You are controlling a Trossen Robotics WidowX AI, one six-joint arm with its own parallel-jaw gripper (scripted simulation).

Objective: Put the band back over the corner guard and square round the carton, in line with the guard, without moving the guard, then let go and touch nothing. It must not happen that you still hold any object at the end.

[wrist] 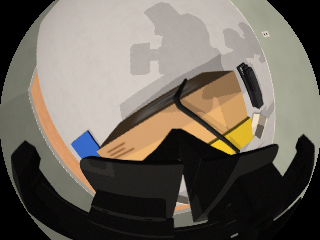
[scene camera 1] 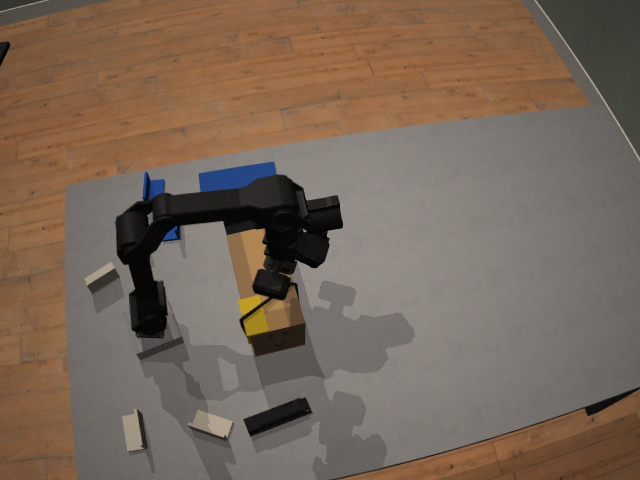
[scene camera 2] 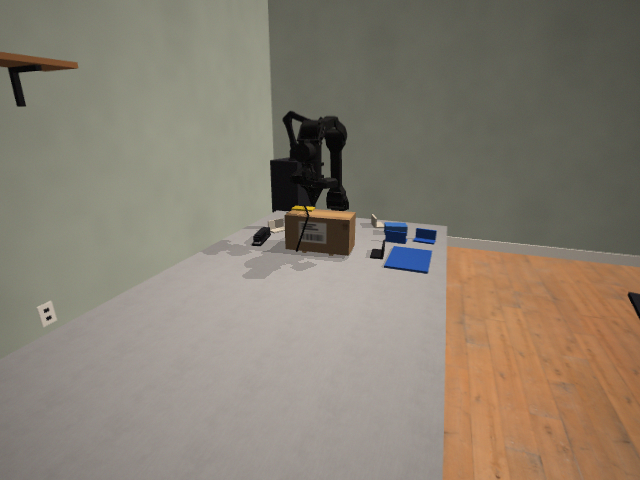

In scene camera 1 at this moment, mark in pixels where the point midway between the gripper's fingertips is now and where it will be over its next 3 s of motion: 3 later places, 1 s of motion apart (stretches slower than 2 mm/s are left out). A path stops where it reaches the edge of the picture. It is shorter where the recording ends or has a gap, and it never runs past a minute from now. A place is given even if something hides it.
My gripper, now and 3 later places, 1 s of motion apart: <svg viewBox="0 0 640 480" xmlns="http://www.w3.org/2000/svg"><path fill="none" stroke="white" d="M284 270L286 278L291 291L294 298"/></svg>
